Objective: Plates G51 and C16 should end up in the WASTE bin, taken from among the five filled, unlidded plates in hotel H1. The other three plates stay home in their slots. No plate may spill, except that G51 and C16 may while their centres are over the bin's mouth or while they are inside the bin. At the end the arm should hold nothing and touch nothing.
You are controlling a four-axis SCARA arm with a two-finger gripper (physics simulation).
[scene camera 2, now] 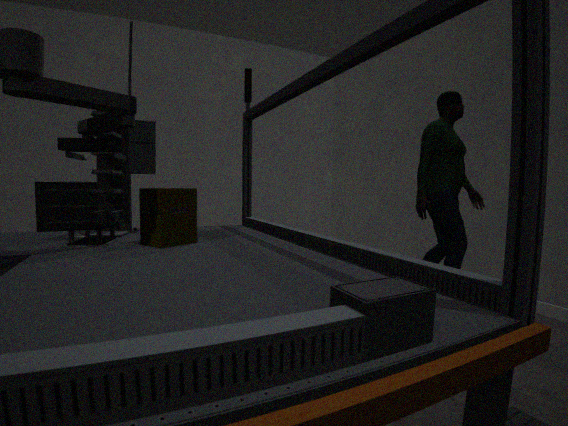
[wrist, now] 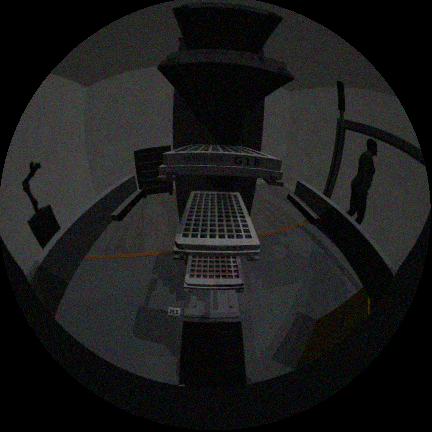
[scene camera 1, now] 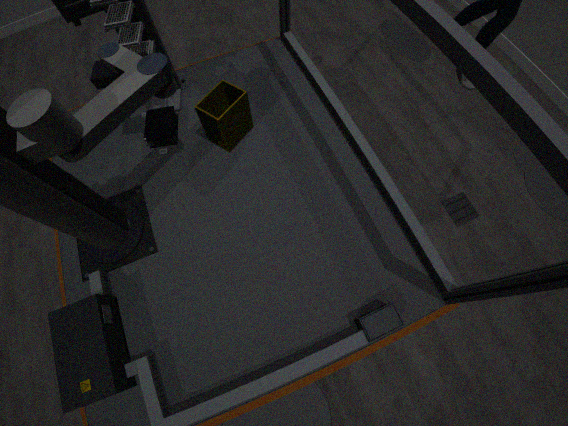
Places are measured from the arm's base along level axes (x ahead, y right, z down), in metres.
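Where they show: gripper, between the fingertips: (scene camera 2: 104,157) (wrist: 217,182) (scene camera 1: 131,47); arm's base, origin of its link: (scene camera 1: 114,232).
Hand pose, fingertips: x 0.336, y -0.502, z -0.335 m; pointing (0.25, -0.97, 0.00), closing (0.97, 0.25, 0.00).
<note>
Things, the pixels of their top centre, and the offset from my fingertips. "spot": a spot on its surface instead.
- nearest-level plate, centre of its top: (wrist: 218,146) (scene camera 1: 129,33) dx +0.011, dy -0.036, dz -0.029 m
- white gridded plate, centre of its top: (wrist: 215,209) (scene camera 1: 139,51) (scene camera 2: 107,170) dx +0.011, dy -0.036, dz +0.049 m
- lower plate with reddish wells, centre of its top: (wrist: 213,250) dx +0.011, dy -0.036, dz +0.127 m
- yellow WASTE bin, centre of its top: (scene camera 2: 168,188) (scene camera 1: 220,98) dx +0.232, dy +0.270, dz +0.122 m
- dark block, centre of its top: (wrist: 212,357) (scene camera 2: 92,222) (scene camera 1: 157,120) dx -0.035, dy +0.131, dz +0.252 m
- grey box, centre of its top: (scene camera 2: 383,287) (scene camera 1: 382,322) dx +0.414, dy +1.169, dz +0.247 m
- control cabinet, a spot on its surface: (scene camera 1: 80,350) spot: dx -0.453, dy +0.900, dz +0.207 m
Hotel H1 (scene camera 1: 159,37) (wrist: 218,117) is a dark column with plates on stacked shelves. In the wrist view, the nearest-level plate (wrist: 222,160) bears a label that looks like G16. Below it are a white gridded plate (wrist: 217,220) and a lower plate with reddish wells (wrist: 214,267); their labels are unreadable. Shelves above hide their plates' tops. No label reading G51 or C16 can be made out. The yellow WASTE bin (scene camera 1: 225,125) (scene camera 2: 170,217) (wrist: 340,325) stands right of the hotel. My gripper (wrist: 217,182) is open and empty, facing the hotel, its fingers wide on both sides.
A dark block (scene camera 1: 161,127) stands left of the bin in scene camera 1. A grey box (scene camera 1: 381,321) (scene camera 2: 384,312) sits at the front corner of the low rail. A control cabinet (scene camera 1: 80,350) stands front left. A person (scene camera 2: 442,175) (wrist: 363,177) is beyond the right-hand fence.
</note>
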